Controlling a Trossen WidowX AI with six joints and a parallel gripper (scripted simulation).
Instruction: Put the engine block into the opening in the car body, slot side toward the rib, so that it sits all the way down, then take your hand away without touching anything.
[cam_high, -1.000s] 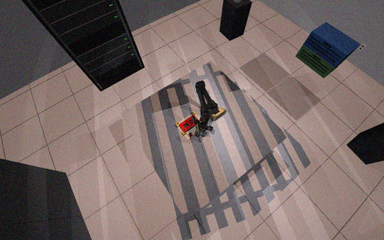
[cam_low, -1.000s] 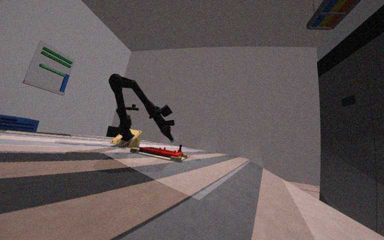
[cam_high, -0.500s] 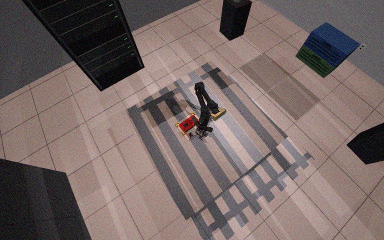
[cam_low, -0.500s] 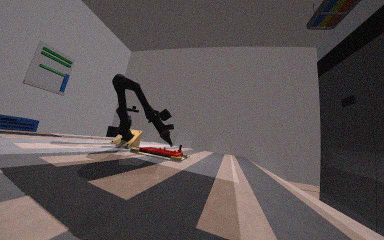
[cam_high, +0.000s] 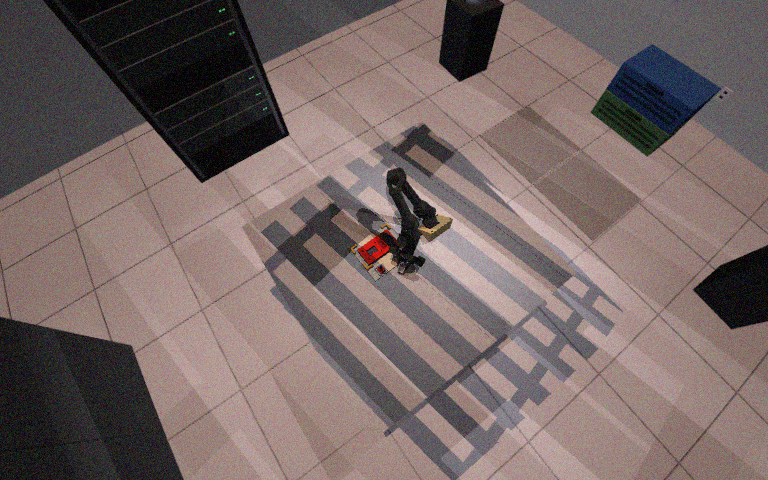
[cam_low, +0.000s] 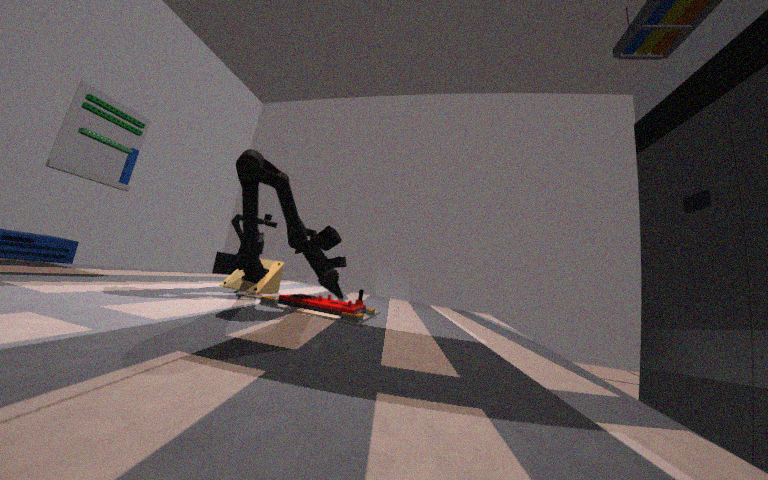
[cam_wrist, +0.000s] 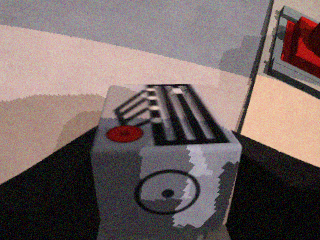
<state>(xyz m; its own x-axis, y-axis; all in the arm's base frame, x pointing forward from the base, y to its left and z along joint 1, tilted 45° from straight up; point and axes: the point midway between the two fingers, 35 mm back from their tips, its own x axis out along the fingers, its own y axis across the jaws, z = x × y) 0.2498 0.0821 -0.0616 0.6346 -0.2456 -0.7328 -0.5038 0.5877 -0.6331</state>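
Right now my gripper tip is 1 cm to the left of the engine block, 1 cm below it and 1 cm past it.
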